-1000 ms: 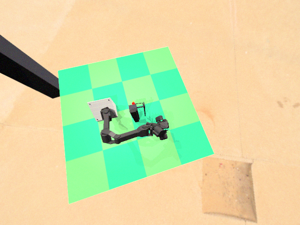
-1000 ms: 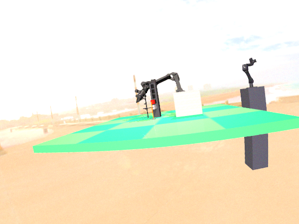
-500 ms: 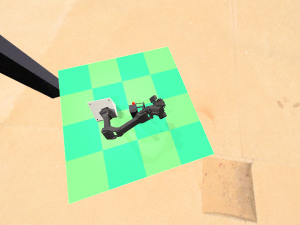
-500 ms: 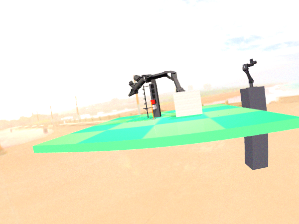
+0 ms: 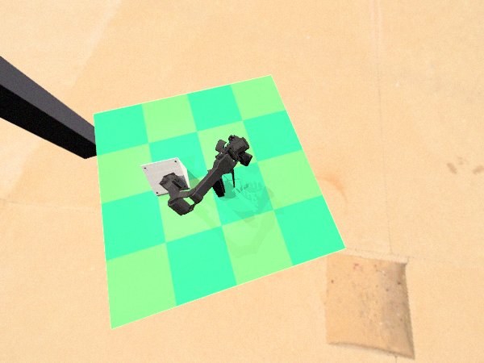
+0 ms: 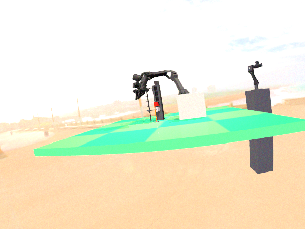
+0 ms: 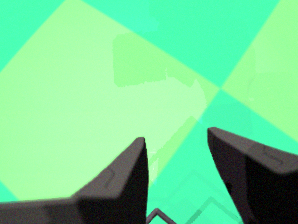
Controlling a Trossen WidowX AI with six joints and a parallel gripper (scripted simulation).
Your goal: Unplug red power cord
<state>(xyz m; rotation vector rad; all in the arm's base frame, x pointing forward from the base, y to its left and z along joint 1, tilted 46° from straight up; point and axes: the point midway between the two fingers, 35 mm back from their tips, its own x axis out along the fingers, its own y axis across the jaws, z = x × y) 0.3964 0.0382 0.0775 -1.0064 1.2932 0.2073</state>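
The red plug lies 15 cm behind my gripper tip, 5 cm to the right of it and 5 cm below it. From my gripper tip the other things lie so: thin black rack (13 cm to the right, 7 cm behind, 5 cm below).
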